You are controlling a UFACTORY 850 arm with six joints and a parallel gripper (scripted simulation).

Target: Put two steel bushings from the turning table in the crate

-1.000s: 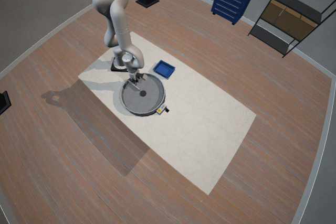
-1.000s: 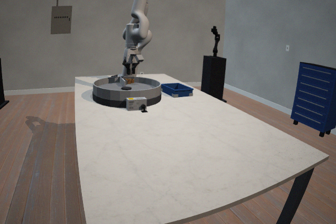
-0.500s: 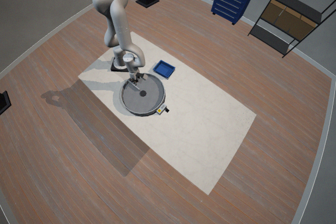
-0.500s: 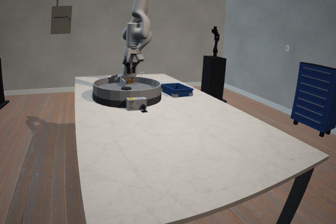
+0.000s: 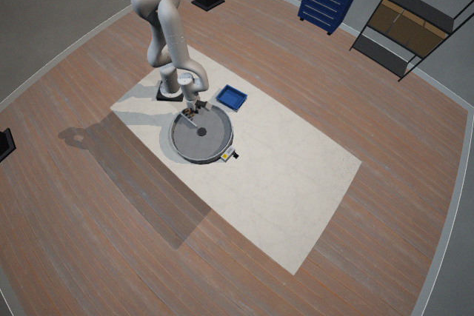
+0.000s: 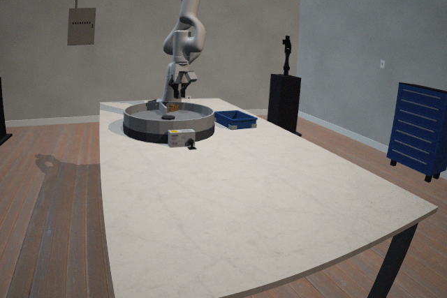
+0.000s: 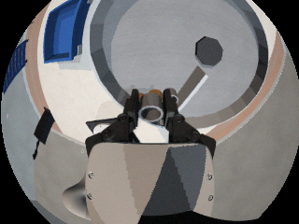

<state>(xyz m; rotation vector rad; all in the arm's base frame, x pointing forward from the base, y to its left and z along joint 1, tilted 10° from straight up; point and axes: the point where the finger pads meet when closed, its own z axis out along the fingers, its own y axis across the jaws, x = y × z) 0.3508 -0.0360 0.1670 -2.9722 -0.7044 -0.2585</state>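
Now: the blue crate 4 cm ahead of my hand, 28 cm to the left of it and 13 cm below it. Round my hand: round grey turning table 11 cm ahead, 7 cm to the right, 10 cm below.
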